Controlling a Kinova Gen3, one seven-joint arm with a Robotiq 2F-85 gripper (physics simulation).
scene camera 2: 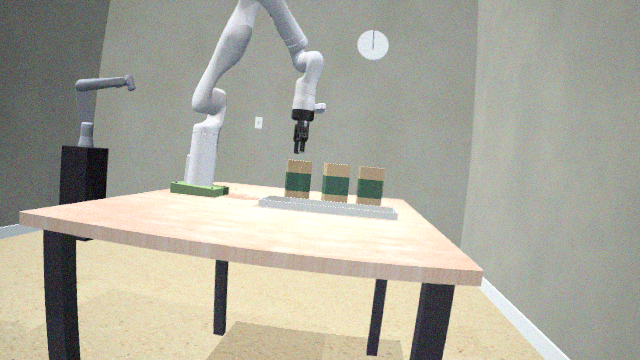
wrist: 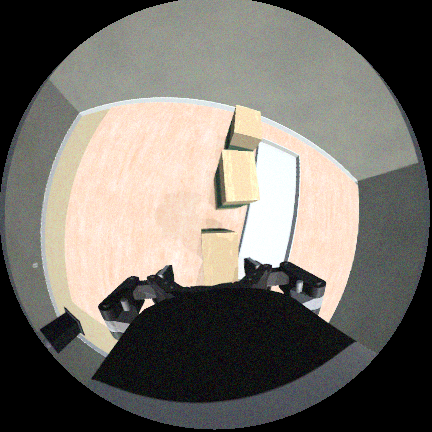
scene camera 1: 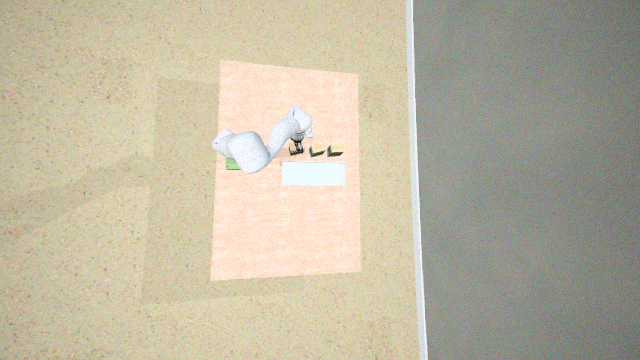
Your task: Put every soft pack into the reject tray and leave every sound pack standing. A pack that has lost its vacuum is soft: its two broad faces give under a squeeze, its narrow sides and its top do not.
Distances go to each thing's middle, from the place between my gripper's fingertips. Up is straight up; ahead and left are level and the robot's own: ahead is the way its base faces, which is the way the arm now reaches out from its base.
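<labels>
With the reject tray (scene camera 2: 277, 202) as my reference, I find my hand 140 mm short of it, 150 mm above it and 150 mm to the left of it.
</labels>
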